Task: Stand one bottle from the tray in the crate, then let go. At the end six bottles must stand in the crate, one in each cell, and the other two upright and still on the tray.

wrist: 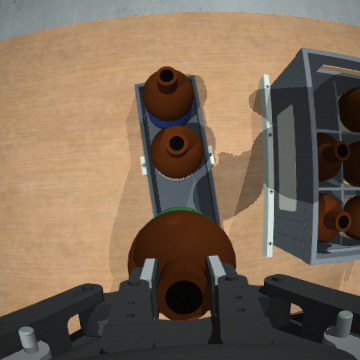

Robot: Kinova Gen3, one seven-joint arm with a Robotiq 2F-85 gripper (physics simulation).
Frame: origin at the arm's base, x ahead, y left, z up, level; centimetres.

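Seen in the pictures: gripper, between the fingertips: [182, 273].
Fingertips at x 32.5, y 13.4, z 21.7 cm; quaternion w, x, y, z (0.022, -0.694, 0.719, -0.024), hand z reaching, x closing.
Offsets run from my fingertips to a thing's top centre. "spot": to the spot under its first point. Level surfaces: height alone.
My gripper [182, 273] is shut on the neck of a brown bottle with a green band @[dx -0.4, dy +0.0, dz +3.2 cm] [181, 232], held upright and high above the near end of the grey tray @[spot: dx +2.5, dy -5.7, dz -31.5 cm] [212, 202]. Two other brown bottles stand upright on the tray: one with a blue band @[dx +18.7, dy +0.0, dz -17.5 cm] [168, 100] at the far end, and one with a whitish band @[spot: dx +9.0, dy -0.4, dz -19.2 cm] [176, 155] near the middle. The grey crate @[spot: dx +8.1, dy -16.4, dz -21.2 cm] [295, 155] is at the right, cut off by the view's edge. Several brown bottles show in its cells. In its near-side column, the far cell @[spot: dx +15.9, dy -26.2, dz -27.1 cm] [327, 110] shows no bottle.
A pale strip @[spot: dx +7.7, dy -15.4, dz -30.5 cm] [268, 165] runs along the crate's left side, between it and the tray. Small white brackets [144, 165] @[dx +10.4, dy -6.0, dz -31.9 cm] [211, 155] sit at the tray's sides. The wooden table @[dz -33.4 cm] [65, 150] lies around them, with a grey floor [125, 11] beyond its far edge.
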